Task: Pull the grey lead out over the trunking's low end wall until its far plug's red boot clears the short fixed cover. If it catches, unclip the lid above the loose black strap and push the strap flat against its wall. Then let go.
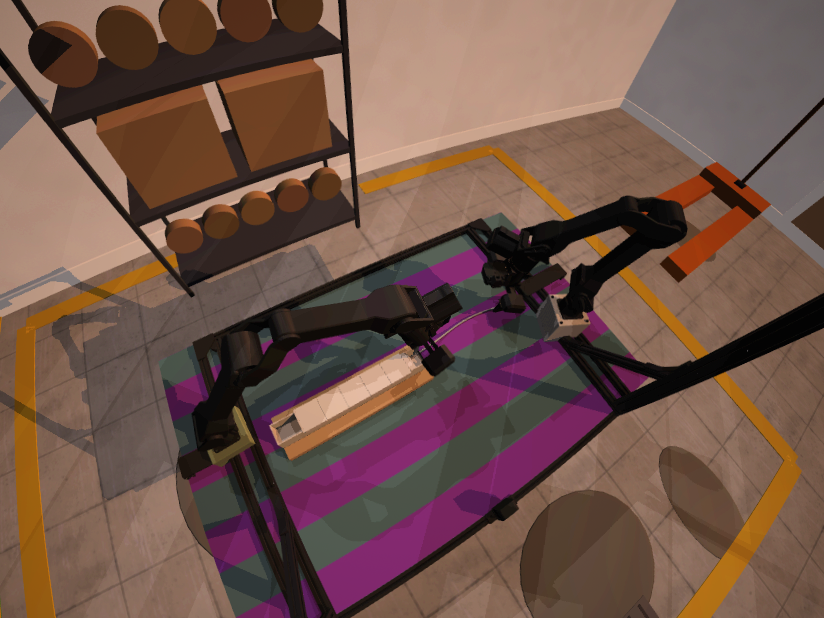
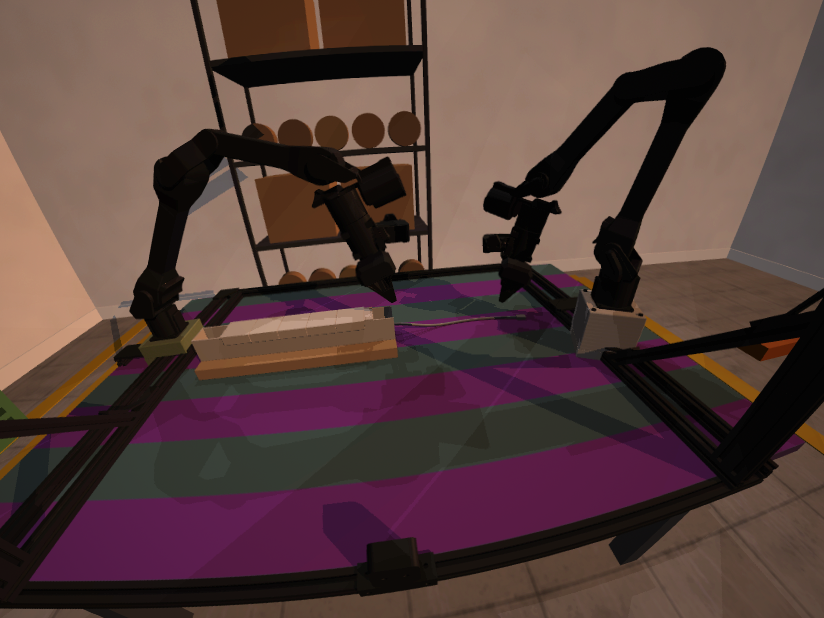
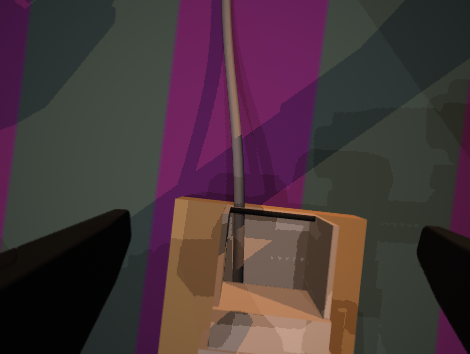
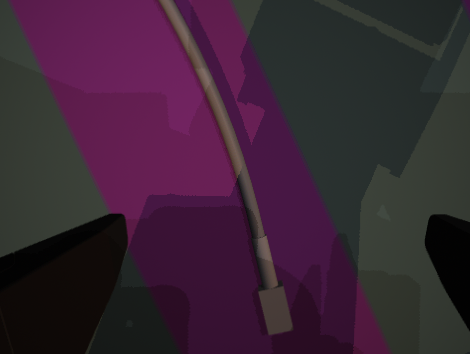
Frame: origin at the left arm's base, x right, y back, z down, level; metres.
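Where they show: left gripper, fingertip midpoint: (image 1: 425, 342) (image 2: 390, 291) (image 3: 273, 231); right gripper, fingertip midpoint: (image 1: 490, 297) (image 2: 501, 293) (image 4: 275, 229); left arm's base, origin of the base link: (image 1: 223, 434) (image 2: 170, 332); right arm's base, origin of the base link: (image 1: 569, 309) (image 2: 611, 302).
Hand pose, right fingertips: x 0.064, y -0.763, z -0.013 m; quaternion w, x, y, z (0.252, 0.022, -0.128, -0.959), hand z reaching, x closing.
Each offset is from my right fingertips to the centre of the thing.
The trunking @[dx +0.019, dy +0.458, dz +0.025 m] (image 1: 361, 413) (image 2: 287, 362) (image 3: 193, 253) is a long beige channel on a wooden base, with beige lids (image 1: 367, 383) (image 2: 299, 321) along its top. The grey lead (image 1: 467, 320) (image 2: 465, 320) (image 3: 232, 105) (image 4: 223, 123) runs out over the low end wall (image 3: 272, 213) and lies on the striped mat. Its near grey plug @[dx +0.022, dy -0.046, dz +0.060 m] (image 4: 275, 309) rests on the mat. My left gripper (image 1: 437, 358) (image 2: 385, 285) is open, just above the trunking's lead end. My right gripper (image 1: 510, 302) (image 2: 508, 288) is open above the near plug. The red boot and the black strap are hidden.
A black shelf rack (image 1: 348, 123) (image 2: 424, 153) with boxes and discs stands behind the table. Black frame rails (image 2: 397, 560) edge the mat. The right arm's grey base block (image 1: 559, 319) (image 2: 608, 328) sits by the plug. A round stool (image 1: 587, 552) stands in front.
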